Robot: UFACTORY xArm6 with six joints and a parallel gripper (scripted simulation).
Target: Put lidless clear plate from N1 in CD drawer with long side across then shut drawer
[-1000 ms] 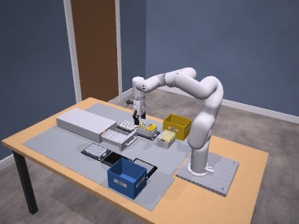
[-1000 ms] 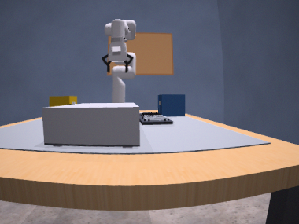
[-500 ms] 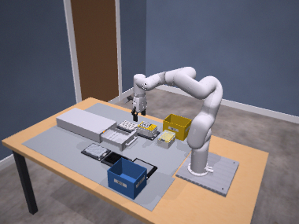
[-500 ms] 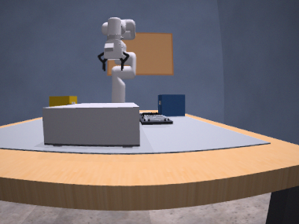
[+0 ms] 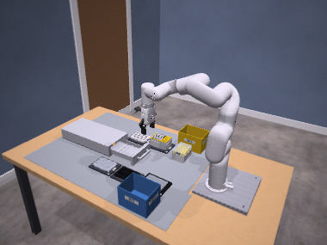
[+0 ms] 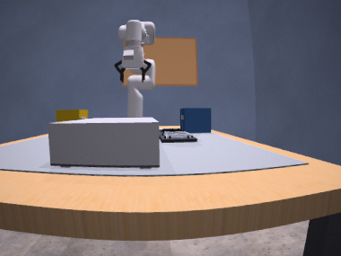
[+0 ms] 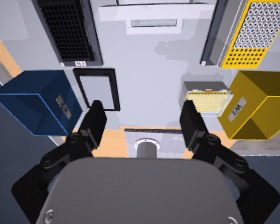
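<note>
The clear plate lies 230 mm below my hand, 220 mm ahead of it and 150 mm to the left of it. From my hand the other things lie so: cooler CD: 320 mm ahead, 210 mm below, 50 mm to the right; work nest N1: 240 mm below, 220 mm ahead, 150 mm to the left; drawer: 220 mm below, 190 mm ahead, 40 mm to the right.
</note>
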